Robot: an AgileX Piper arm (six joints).
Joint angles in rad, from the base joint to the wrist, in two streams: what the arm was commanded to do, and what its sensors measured. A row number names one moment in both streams.
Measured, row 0:
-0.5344 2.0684 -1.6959 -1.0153 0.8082 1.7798
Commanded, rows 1 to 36:
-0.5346 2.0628 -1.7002 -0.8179 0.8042 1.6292
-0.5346 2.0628 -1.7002 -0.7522 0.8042 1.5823
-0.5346 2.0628 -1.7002 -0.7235 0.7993 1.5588
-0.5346 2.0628 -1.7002 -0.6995 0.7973 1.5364
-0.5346 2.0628 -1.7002 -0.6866 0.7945 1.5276
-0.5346 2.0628 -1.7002 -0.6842 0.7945 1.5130
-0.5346 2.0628 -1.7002 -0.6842 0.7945 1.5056
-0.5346 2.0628 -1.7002 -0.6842 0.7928 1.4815
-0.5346 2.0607 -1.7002 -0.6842 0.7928 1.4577
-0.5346 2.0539 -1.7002 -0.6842 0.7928 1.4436
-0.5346 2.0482 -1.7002 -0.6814 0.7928 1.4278
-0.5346 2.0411 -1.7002 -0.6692 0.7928 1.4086
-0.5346 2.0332 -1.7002 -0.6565 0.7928 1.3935
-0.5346 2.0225 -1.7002 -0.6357 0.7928 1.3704
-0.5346 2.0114 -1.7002 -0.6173 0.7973 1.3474
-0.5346 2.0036 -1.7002 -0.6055 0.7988 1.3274
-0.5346 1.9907 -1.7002 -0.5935 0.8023 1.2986
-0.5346 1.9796 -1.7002 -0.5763 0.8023 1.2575
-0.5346 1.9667 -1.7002 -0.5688 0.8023 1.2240
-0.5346 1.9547 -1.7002 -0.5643 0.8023 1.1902
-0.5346 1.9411 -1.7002 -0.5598 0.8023 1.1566
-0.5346 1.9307 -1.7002 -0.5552 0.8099 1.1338
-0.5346 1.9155 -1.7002 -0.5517 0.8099 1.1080
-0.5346 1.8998 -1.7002 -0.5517 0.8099 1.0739
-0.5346 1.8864 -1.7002 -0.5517 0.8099 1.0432
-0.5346 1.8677 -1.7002 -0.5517 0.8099 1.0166
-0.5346 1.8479 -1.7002 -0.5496 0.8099 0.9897
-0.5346 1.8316 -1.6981 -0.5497 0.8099 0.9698
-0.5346 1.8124 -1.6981 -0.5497 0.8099 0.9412
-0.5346 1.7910 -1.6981 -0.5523 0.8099 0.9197
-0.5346 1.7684 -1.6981 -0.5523 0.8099 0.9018
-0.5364 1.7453 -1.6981 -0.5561 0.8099 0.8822
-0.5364 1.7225 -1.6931 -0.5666 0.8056 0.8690
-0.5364 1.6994 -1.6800 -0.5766 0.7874 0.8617
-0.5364 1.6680 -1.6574 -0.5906 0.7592 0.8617
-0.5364 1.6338 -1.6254 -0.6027 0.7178 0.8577
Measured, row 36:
-0.5344 1.7408 -1.6878 -0.5585 0.8002 0.8962
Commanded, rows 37 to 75:
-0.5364 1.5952 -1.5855 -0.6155 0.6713 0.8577
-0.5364 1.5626 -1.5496 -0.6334 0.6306 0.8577
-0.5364 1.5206 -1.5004 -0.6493 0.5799 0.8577
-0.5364 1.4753 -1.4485 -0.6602 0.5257 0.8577
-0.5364 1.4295 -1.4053 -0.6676 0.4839 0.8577
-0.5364 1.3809 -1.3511 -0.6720 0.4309 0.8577
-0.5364 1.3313 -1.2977 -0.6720 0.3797 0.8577
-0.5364 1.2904 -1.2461 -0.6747 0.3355 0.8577
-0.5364 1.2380 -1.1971 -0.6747 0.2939 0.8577
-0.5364 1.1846 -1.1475 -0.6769 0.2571 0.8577
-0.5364 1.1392 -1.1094 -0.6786 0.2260 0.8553
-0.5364 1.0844 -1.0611 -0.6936 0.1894 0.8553
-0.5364 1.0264 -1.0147 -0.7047 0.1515 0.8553
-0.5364 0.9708 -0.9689 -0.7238 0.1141 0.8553
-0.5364 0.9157 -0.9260 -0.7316 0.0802 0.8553
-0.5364 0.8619 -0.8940 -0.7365 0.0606 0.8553
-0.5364 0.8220 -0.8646 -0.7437 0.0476 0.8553
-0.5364 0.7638 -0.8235 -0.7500 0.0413 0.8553
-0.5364 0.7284 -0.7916 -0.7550 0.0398 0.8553
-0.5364 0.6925 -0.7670 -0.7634 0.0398 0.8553
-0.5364 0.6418 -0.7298 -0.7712 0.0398 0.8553
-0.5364 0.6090 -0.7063 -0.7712 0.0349 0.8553
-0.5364 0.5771 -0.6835 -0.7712 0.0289 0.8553
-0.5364 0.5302 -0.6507 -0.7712 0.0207 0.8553
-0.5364 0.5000 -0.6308 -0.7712 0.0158 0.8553
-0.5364 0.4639 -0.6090 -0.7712 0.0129 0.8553
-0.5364 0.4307 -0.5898 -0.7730 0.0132 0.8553
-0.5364 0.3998 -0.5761 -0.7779 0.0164 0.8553
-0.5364 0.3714 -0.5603 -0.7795 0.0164 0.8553
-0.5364 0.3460 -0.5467 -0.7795 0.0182 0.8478
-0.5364 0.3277 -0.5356 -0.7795 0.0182 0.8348
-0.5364 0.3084 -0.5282 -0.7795 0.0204 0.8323
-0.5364 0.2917 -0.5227 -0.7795 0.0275 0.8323
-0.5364 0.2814 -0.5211 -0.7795 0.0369 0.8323
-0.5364 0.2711 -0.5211 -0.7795 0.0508 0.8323
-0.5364 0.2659 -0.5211 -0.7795 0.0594 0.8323
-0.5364 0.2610 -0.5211 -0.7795 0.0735 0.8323
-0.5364 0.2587 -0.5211 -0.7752 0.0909 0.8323
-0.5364 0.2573 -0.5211 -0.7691 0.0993 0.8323
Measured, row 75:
-0.5344 0.2724 -0.5258 -0.7689 0.0581 0.8410
